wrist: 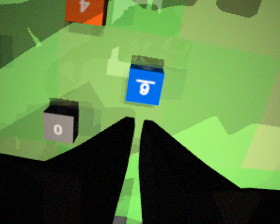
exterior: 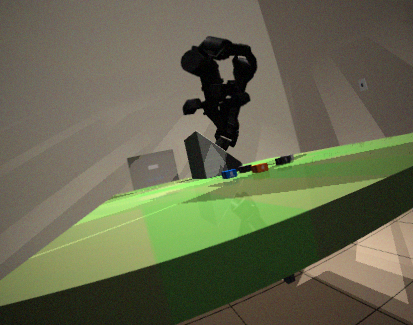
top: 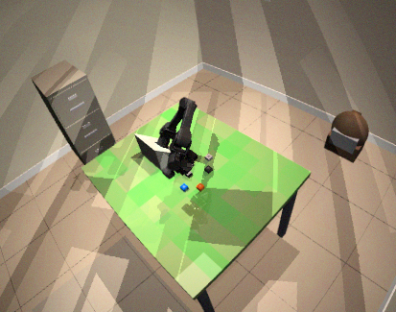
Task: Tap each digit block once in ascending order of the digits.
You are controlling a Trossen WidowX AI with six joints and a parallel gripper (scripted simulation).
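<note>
The blue block is 11 cm below my gripper tip, 1 cm to the right of it and 1 cm behind it. Also, from my gripper tip: orange block (11 cm below, 6 cm ahead, 5 cm to the left); grey block (11 cm below, 8 cm to the left, 6 cm behind); black block (17 cm to the left, 11 cm below, 1 cm ahead).
</note>
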